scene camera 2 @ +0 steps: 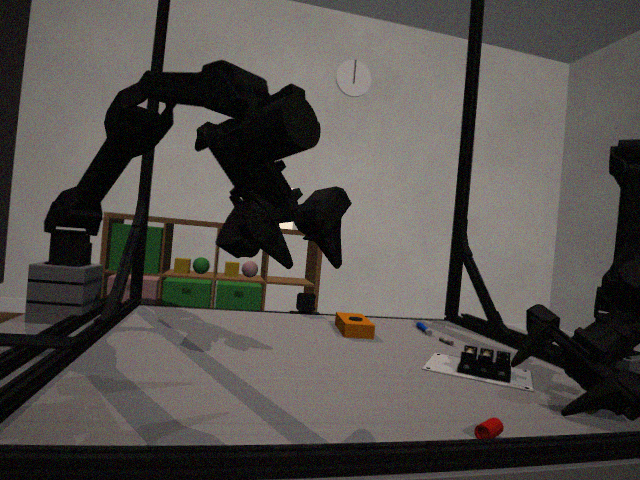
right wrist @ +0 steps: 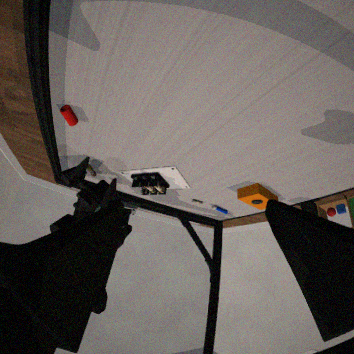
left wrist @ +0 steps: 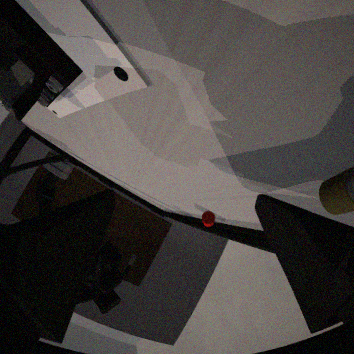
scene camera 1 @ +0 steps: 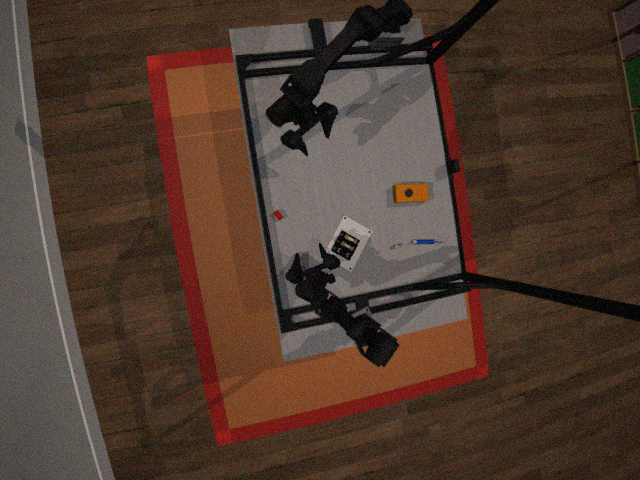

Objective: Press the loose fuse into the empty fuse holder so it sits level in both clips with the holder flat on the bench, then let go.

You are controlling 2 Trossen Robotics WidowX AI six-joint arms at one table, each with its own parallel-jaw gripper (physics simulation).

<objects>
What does my right gripper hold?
Nothing.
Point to an orange block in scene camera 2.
351, 325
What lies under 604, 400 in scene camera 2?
My left gripper.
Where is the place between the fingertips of my right gripper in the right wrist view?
196, 208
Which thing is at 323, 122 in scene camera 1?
My right gripper.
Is my right gripper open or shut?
Open.
</objects>
